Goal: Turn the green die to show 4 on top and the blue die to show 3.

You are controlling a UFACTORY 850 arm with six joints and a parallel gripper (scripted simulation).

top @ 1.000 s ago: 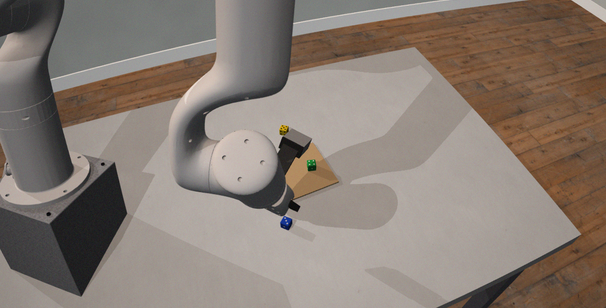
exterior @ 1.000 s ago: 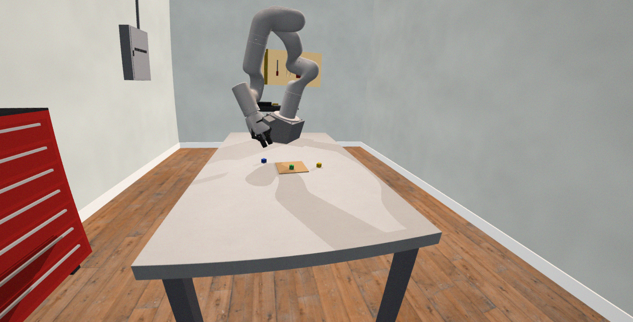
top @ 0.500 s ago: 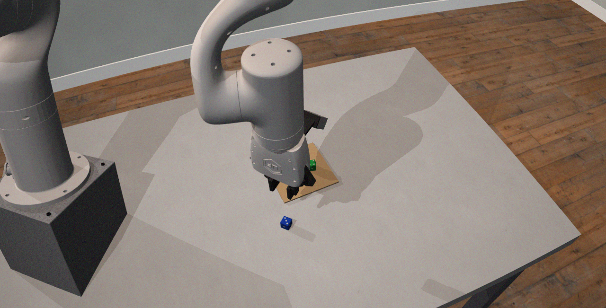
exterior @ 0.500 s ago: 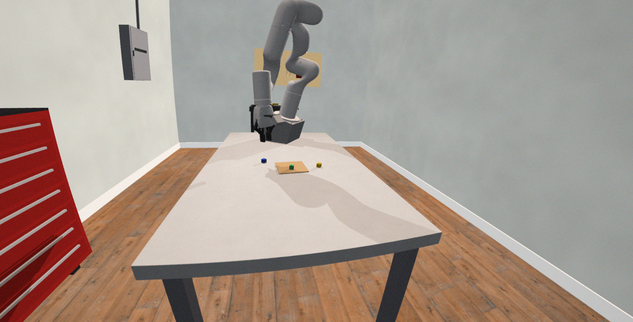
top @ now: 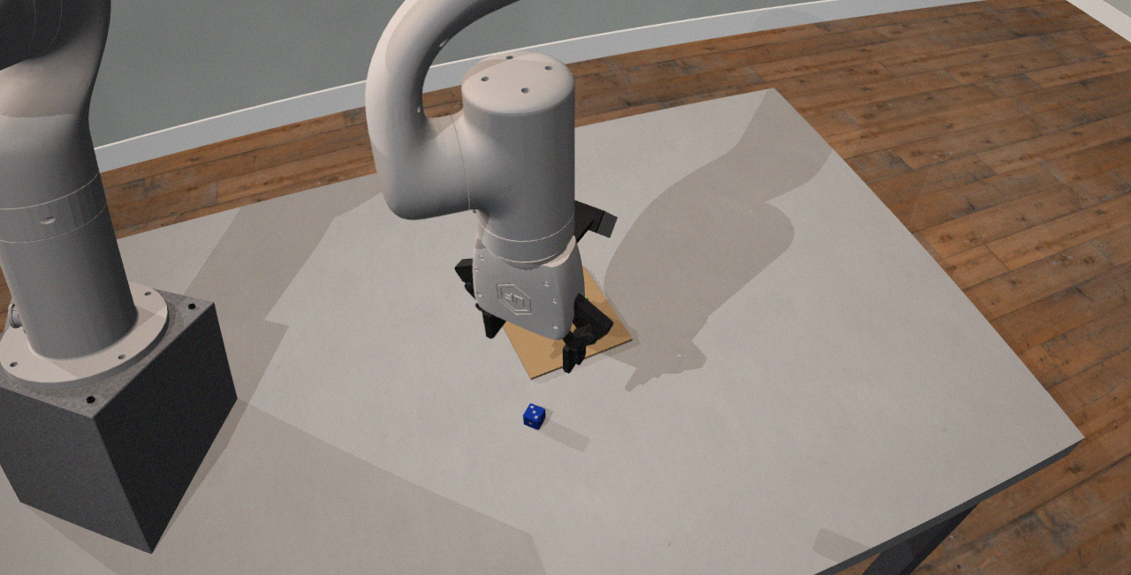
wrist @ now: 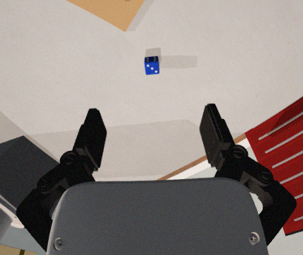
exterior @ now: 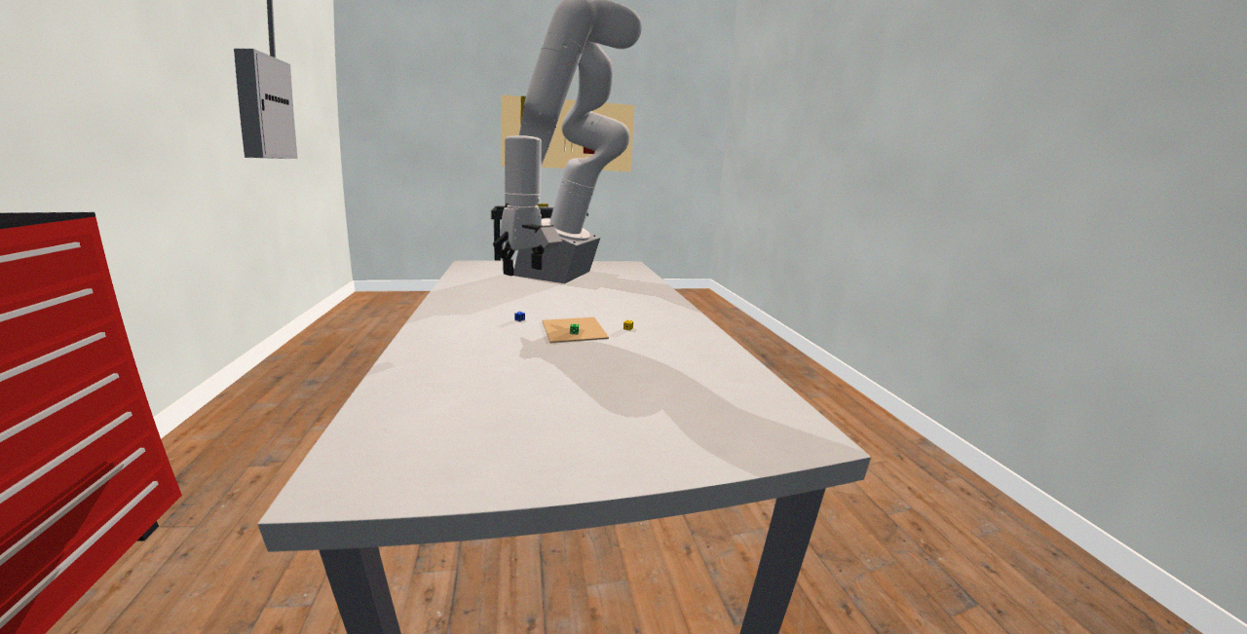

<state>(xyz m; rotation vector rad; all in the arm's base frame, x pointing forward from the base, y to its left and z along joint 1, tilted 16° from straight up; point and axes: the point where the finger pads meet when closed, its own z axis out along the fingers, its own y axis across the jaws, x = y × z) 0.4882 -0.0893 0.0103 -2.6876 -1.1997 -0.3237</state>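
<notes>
Right now the blue die is 1 cm behind my hand, 1 cm to the right of it and 13 cm below it. From my hand the other things lie so: tan mat (5 cm ahead, 13 cm to the left, 14 cm below); then yellow die (4 cm ahead, 27 cm to the left, 13 cm below); then green die (8 cm ahead, 13 cm to the left, 13 cm below).
</notes>
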